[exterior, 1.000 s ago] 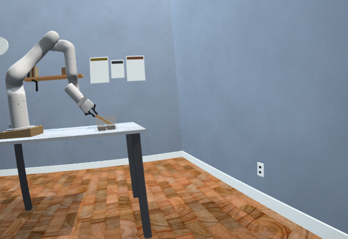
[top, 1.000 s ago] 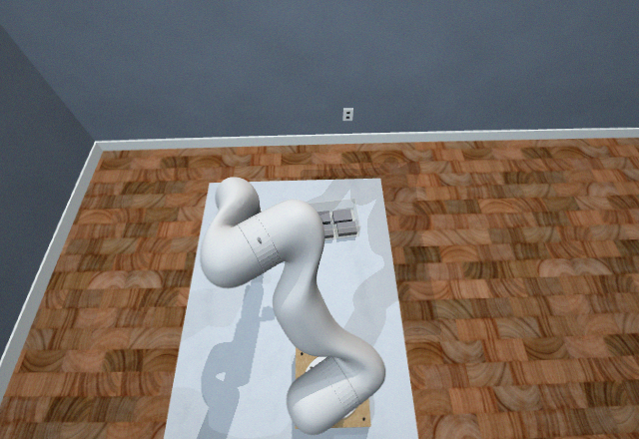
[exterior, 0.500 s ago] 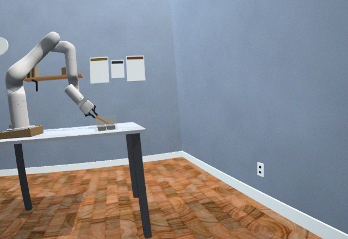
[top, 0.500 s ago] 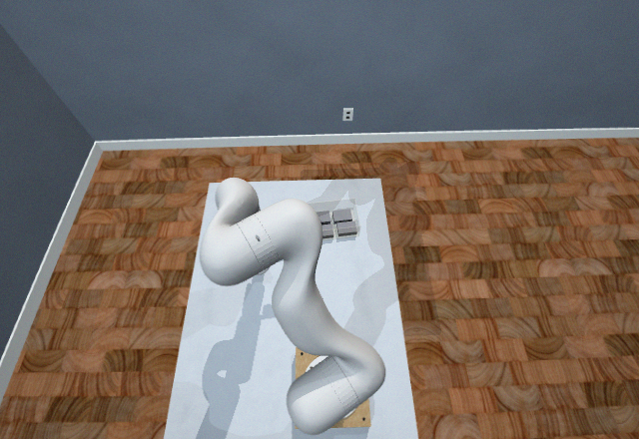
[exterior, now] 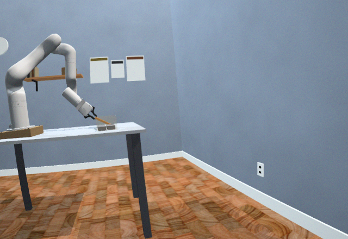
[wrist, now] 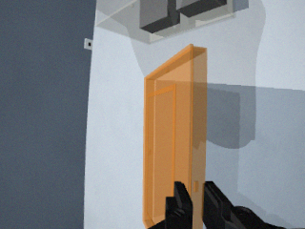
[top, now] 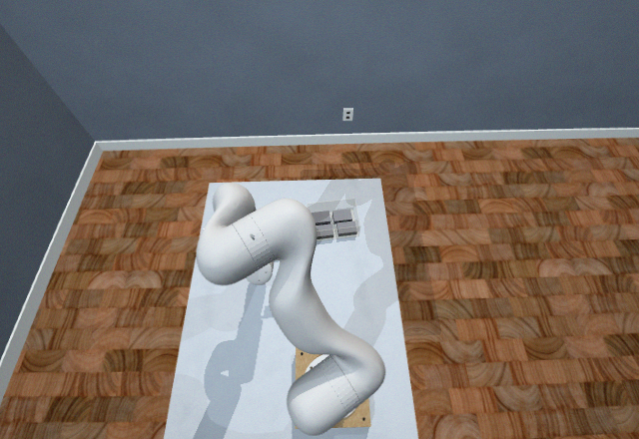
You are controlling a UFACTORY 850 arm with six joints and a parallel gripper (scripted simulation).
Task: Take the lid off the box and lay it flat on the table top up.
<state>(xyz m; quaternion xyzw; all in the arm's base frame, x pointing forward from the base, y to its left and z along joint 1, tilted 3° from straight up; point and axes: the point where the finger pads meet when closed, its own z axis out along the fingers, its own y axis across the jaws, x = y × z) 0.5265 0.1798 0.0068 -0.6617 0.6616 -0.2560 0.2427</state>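
My hand is 7 cm short of the lid, 4 cm above it and 1 cm to the left of it. The rest, counted from my hand: box: 27 cm to the right, 7 cm ahead, 4 cm below.
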